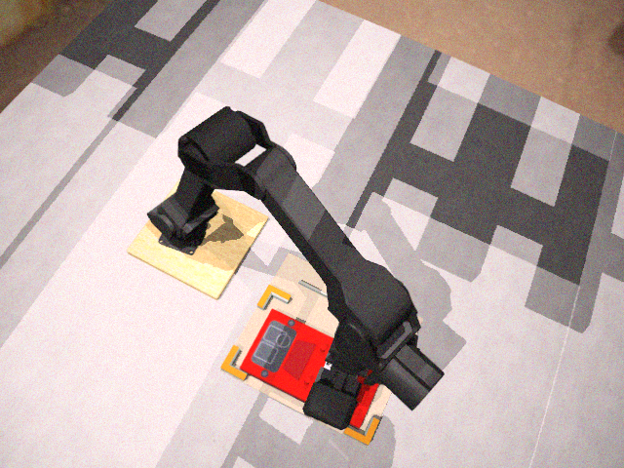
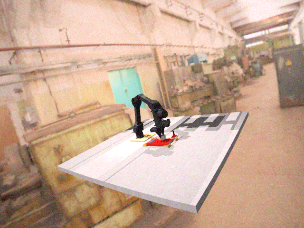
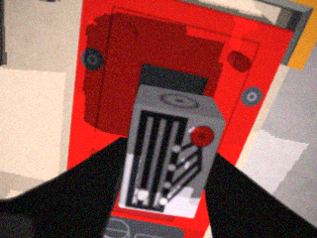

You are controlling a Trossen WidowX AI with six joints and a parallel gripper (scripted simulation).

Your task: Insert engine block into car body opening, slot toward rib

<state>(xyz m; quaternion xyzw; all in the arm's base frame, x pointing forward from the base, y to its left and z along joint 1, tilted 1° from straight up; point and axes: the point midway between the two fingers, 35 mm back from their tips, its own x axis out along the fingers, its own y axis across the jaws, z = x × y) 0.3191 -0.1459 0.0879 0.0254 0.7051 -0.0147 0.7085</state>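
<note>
My gripper tip is 1 cm above the engine block.
</note>
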